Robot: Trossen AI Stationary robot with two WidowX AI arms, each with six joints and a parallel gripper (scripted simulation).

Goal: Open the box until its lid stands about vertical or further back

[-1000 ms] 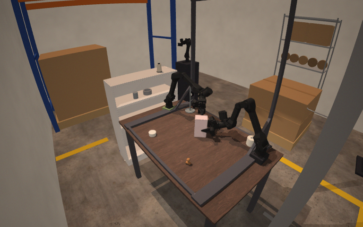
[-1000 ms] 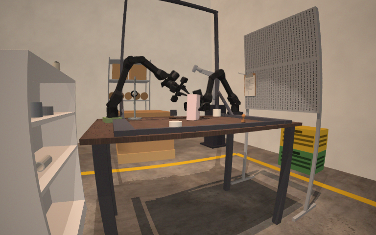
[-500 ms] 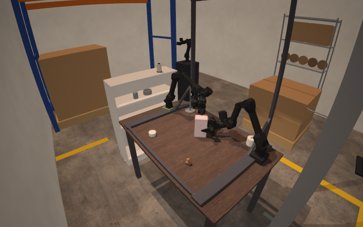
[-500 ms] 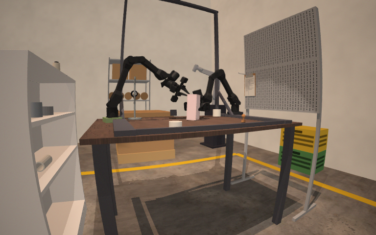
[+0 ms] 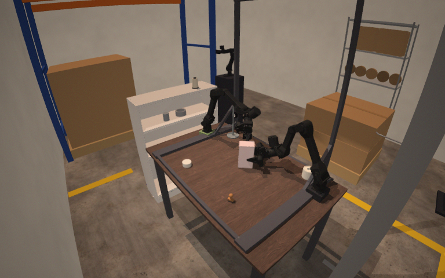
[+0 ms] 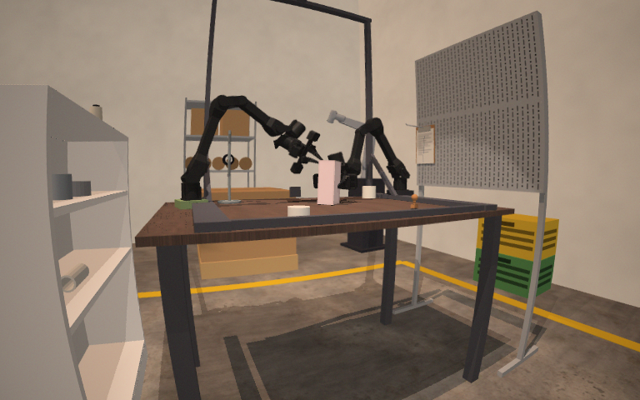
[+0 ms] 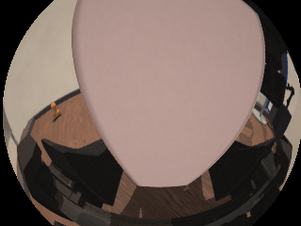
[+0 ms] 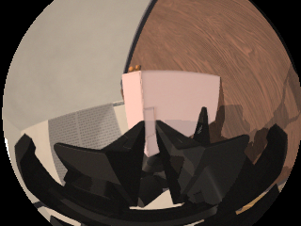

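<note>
Right now my left hand is 30 mm below the pale pink carton, 30 mm short of it and 20 mm to the left of it.
</note>
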